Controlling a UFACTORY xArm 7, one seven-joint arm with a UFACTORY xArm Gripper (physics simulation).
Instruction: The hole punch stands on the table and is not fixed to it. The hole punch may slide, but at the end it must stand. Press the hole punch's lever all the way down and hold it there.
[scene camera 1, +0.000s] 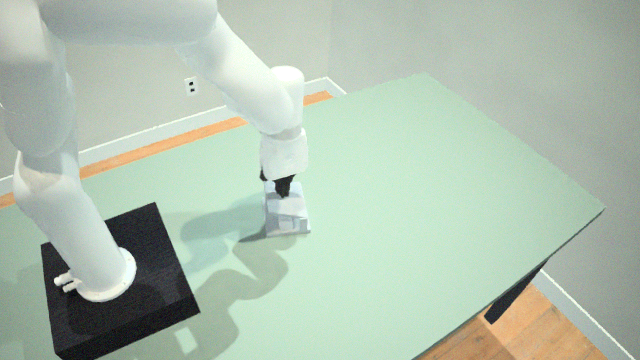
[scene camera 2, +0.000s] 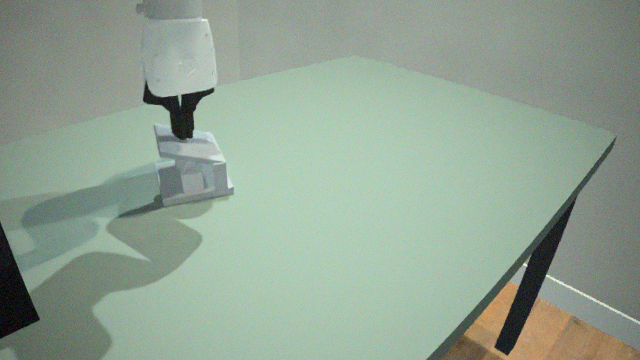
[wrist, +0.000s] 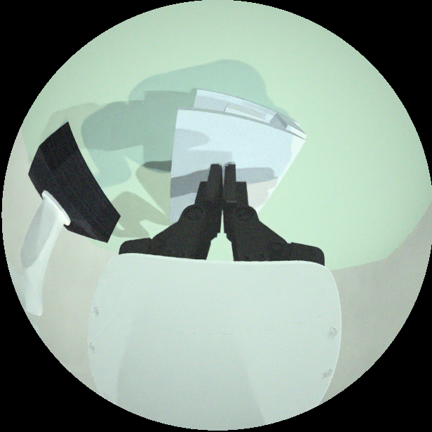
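Note:
The pale grey hole punch stands upright on the green table. Its broad flat lever is tilted, with its far end raised and a clear gap between that end and the base in scene view 2. My gripper is shut and empty, pointing down. Its fingertips are at the lever's top face near the raised end and appear to touch it. The tips hide a small part of the lever.
The black plinth under the arm's foot stands on the table to the left of the hole punch. The arm reaches over from that side. Shadows of the arm lie on the table between the plinth and the hole punch.

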